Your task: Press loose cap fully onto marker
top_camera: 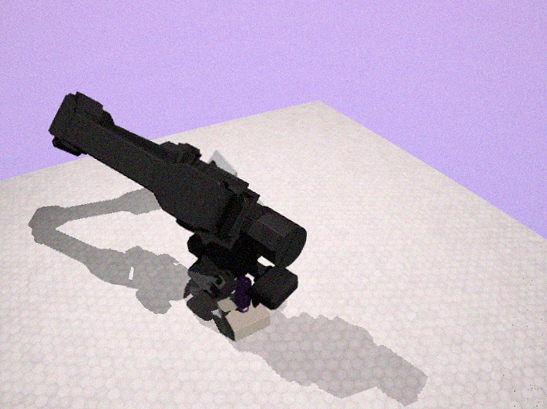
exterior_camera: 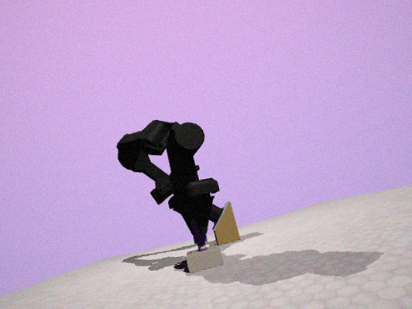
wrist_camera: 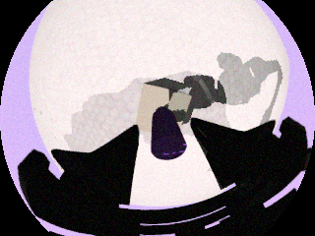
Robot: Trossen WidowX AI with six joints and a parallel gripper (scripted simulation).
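The marker cap lies 10 mm above my gripper tip. Also, from my gripper tip: holder block 50 mm below.
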